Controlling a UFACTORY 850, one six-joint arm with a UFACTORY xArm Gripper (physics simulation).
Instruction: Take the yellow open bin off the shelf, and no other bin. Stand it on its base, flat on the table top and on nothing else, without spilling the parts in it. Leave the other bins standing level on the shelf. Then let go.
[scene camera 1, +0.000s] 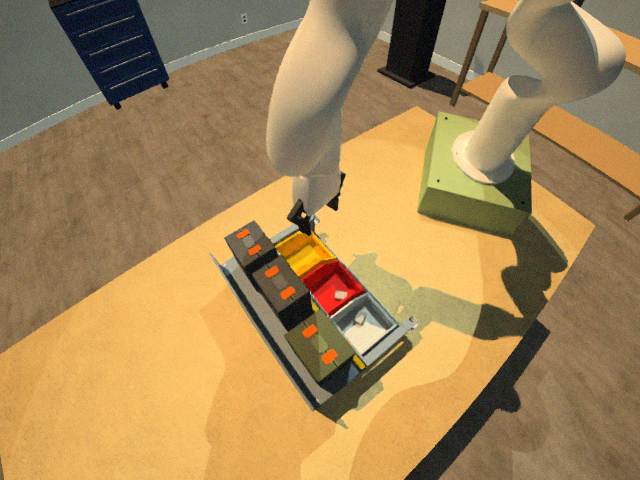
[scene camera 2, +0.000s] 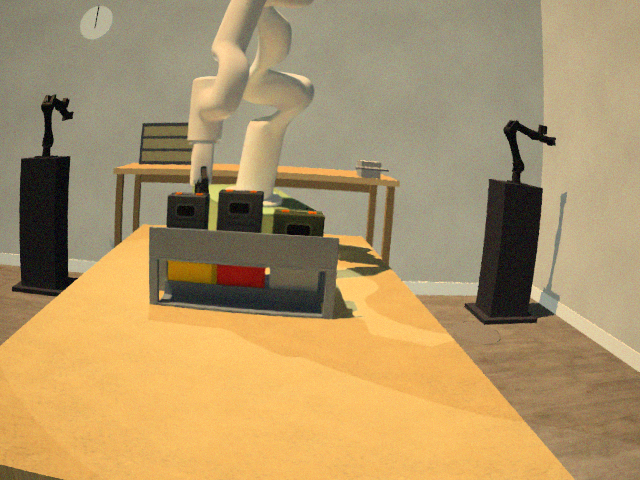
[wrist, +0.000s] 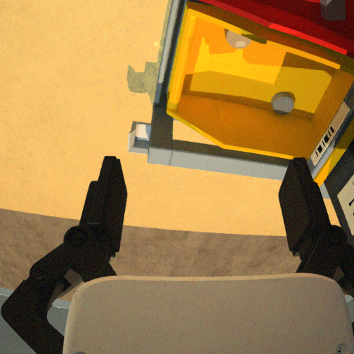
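The yellow open bin (scene camera 1: 306, 254) (scene camera 2: 191, 272) (wrist: 240, 80) sits at one end of the grey shelf (scene camera 1: 386, 345) (scene camera 2: 242, 248) (wrist: 225, 163). Two round grey parts (wrist: 237, 39) (wrist: 283, 103) show inside it. The red bin (scene camera 1: 330, 283) (scene camera 2: 240, 276) is beside it, and the light grey bin (scene camera 1: 368, 333) (scene camera 2: 293, 278) is beyond that. My gripper (scene camera 1: 322, 219) (scene camera 2: 202, 184) (wrist: 205, 174) is open and empty, just outside the shelf end next to the yellow bin. In the wrist view its right fingertip overlaps the bin's labelled back corner; whether they touch I cannot tell.
Two dark cases (scene camera 1: 250, 243) (scene camera 2: 187, 218) (scene camera 1: 281, 289) (scene camera 2: 239, 218) and an olive case (scene camera 1: 320, 346) (scene camera 2: 302, 222) stand on the shelf's upper level behind the bins. The shelf stands on the tan table top (scene camera 1: 155, 335) (scene camera 2: 232, 387) (wrist: 75, 75). The green arm base (scene camera 1: 434, 191) is farther back.
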